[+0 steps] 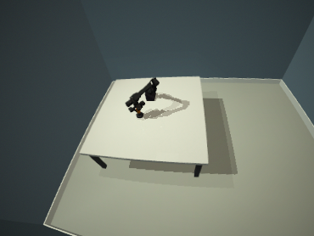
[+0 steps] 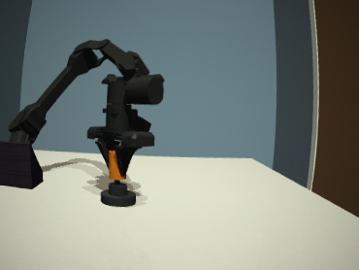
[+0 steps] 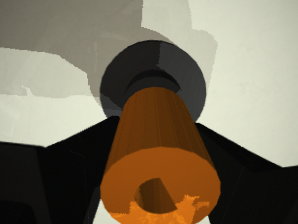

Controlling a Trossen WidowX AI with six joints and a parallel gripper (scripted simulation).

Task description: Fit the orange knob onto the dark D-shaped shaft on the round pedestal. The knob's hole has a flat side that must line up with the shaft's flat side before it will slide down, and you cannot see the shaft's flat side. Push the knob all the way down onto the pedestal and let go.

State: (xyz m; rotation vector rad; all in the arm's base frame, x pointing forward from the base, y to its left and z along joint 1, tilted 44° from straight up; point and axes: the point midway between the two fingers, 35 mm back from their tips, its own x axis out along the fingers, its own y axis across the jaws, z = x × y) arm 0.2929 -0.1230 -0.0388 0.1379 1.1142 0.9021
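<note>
Right now my gripper tip is 40 mm above the dark round pedestal. From my gripper tip the other things lie so: orange knob (20 mm above).
</note>
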